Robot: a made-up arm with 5 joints.
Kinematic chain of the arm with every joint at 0, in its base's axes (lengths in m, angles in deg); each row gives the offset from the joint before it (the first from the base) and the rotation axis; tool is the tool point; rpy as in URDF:
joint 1: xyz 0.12 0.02 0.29 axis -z
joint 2: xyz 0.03 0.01 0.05 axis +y
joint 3: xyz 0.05 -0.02 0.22 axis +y
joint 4: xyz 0.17 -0.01 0 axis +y
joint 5: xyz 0.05 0 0.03 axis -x
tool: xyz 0 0.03 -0.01 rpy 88.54 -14.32 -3.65
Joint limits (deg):
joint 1: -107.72..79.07
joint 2: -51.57..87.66
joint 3: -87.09..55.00
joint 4: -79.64..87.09
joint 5: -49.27..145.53
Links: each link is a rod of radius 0.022 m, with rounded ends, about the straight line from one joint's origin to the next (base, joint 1, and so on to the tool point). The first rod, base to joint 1, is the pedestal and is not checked.
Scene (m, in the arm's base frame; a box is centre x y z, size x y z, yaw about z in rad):
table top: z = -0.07
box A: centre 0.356 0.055 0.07 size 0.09 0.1 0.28 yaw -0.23
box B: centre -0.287 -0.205 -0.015 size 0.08 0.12 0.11 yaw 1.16
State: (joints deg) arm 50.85 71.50 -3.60 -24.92 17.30
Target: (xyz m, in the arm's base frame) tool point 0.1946 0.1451 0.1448
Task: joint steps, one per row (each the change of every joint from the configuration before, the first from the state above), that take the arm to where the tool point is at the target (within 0.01 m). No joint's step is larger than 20 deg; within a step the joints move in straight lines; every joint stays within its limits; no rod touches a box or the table.
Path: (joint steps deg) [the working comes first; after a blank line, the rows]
Joints at the target: -56.31 79.52 48.22 -15.48 11.81
Straight joint move there: touches box A.

1: -18.62 1.35 -6.81 6.88 -2.53
2: -18.62 1.36 -6.81 6.88 -2.53
3: -18.61 1.35 -6.80 6.88 -2.53
4: -18.62 1.35 -6.81 6.88 -2.52
5: -18.62 1.35 -6.81 6.89 -2.53
6: -18.62 1.36 -6.81 6.88 -2.53
7: 5.67 2.68 13.28 14.47 -8.71
8: 5.68 2.68 13.28 14.48 -8.70
9: 5.67 2.68 13.28 14.48 -8.70
10: -3.12 -2.03 13.21 -18.82 8.94
11: -3.12 -2.04 13.20 -18.82 8.95
12: -3.11 -2.03 13.21 -18.82 8.95
13: -3.12 -2.04 13.21 -18.82 8.95

